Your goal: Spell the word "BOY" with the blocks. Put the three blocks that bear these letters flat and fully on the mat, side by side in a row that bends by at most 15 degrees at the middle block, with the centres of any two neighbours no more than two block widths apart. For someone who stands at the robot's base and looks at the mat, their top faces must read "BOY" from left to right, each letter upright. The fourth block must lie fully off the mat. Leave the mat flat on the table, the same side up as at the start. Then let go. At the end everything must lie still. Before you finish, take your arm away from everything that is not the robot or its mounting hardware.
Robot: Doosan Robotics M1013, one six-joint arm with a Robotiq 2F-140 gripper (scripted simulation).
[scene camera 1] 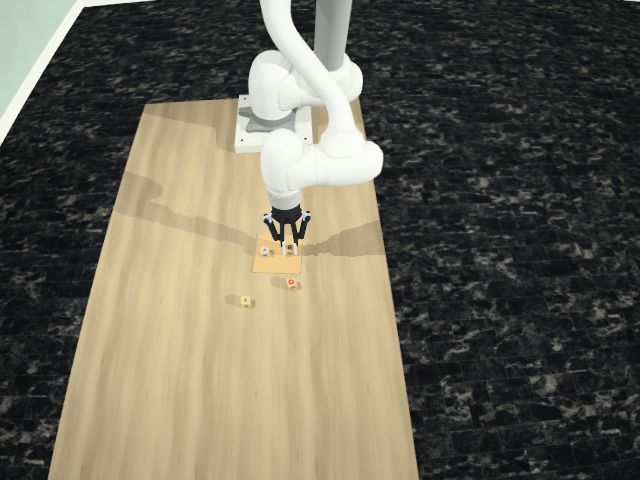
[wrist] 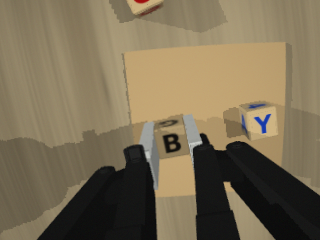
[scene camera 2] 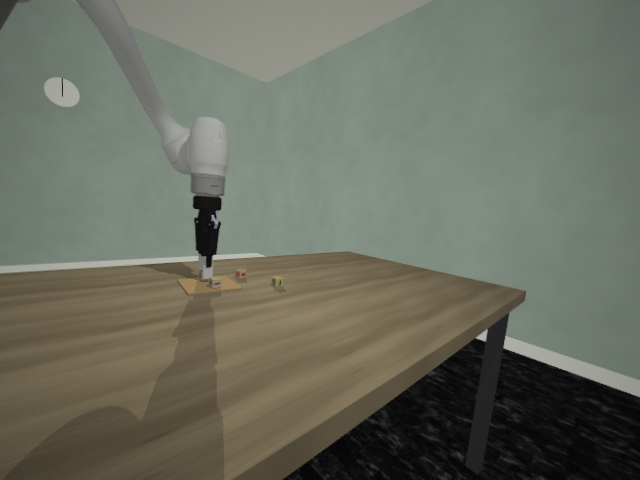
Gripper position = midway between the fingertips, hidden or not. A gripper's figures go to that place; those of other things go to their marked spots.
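Labels:
My gripper [wrist: 171, 133] is 0.22 m from the lens. Looking at a tan mat [wrist: 210, 82], I find that the mat is 0.22 m from the lens too.

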